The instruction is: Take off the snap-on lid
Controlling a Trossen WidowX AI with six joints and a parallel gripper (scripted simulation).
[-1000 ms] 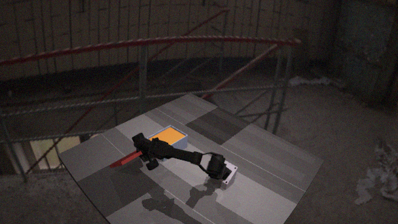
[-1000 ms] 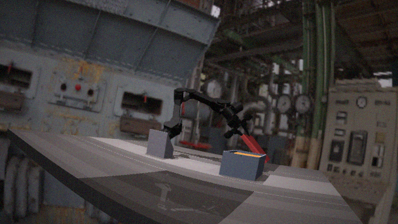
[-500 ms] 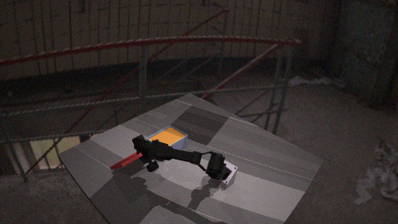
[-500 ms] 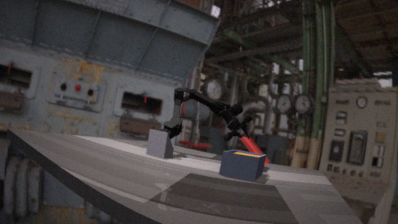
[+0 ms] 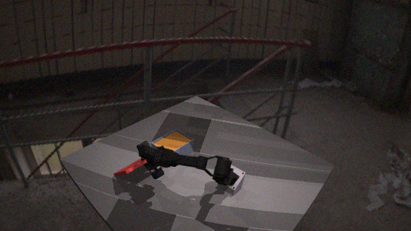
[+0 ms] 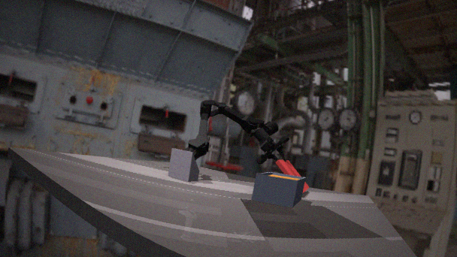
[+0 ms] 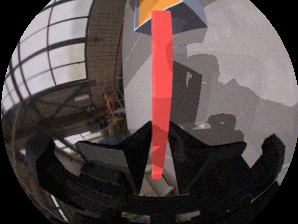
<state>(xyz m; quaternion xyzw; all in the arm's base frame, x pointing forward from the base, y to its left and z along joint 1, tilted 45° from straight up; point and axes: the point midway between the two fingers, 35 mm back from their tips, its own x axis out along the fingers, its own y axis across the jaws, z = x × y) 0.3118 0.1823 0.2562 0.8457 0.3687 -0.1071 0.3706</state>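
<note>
Right now the red lid is 6 cm ahead of my gripper tip, 1 cm to the left of it and 5 cm below it. Also, from my gripper tip: storage box 9 cm ahead, 28 cm to the right, 9 cm below.
</note>
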